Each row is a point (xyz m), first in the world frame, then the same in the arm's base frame.
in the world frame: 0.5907 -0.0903 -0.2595
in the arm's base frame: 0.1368 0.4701 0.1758
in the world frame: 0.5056 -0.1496 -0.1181
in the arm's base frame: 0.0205 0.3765 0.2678
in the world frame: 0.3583 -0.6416 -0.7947
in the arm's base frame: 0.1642 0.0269 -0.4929
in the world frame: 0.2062 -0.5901 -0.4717
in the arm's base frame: -0.0876 -0.0016 -0.2363
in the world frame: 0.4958 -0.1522 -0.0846
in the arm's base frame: 0.0011 0.3662 0.2951
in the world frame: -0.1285 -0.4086 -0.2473
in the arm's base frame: -0.4979 0.1038 -0.1100
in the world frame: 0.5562 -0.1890 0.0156
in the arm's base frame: 0.0313 0.3139 0.4018
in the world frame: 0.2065 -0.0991 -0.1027
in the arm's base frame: -0.2721 0.4003 0.1900
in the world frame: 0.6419 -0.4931 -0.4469
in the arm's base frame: 0.3000 0.1202 -0.0498
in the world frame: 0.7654 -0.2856 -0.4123
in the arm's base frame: 0.3762 0.3245 0.0595
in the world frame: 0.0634 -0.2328 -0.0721
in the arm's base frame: -0.3975 0.2529 0.1471
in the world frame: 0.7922 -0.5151 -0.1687
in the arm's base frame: 0.3563 0.0519 0.2545
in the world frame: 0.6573 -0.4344 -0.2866
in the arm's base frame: 0.2557 0.1451 0.1138
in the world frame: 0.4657 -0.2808 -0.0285
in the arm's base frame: -0.0270 0.2269 0.3147
